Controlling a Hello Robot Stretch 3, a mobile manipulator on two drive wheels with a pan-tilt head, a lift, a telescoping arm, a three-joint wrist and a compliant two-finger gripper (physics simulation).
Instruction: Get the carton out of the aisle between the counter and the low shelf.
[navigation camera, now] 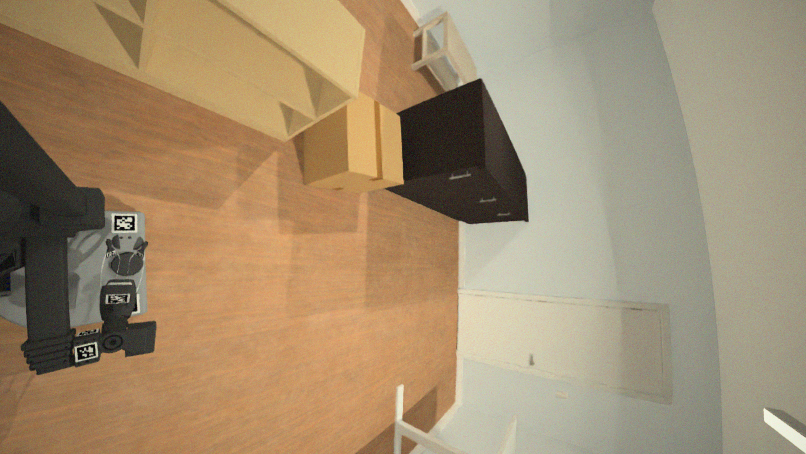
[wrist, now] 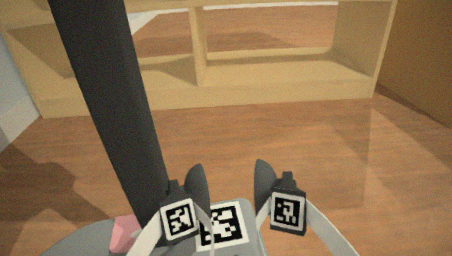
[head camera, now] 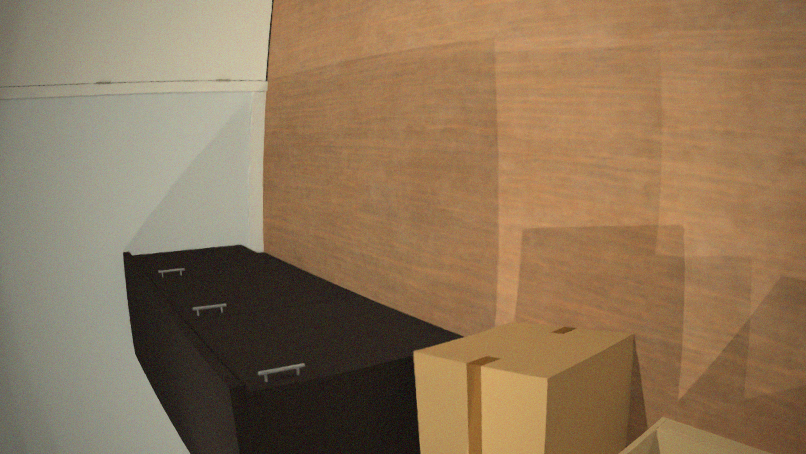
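The tan carton, with brown tape, stands upright on the floor. It sits at the end of the black counter, beside the near corner of the low wooden shelf. Whether it touches either is unclear. In the head camera its lower part is cut off. My gripper is open and empty, folded over my base, well away from the carton. The shelf lies beyond the fingers in the wrist view.
A small pale stand is beyond the counter by the wall. A closed door is in the far wall. A white frame stands at the bottom of the navigation view. A brown surface fills the wrist view's upper right.
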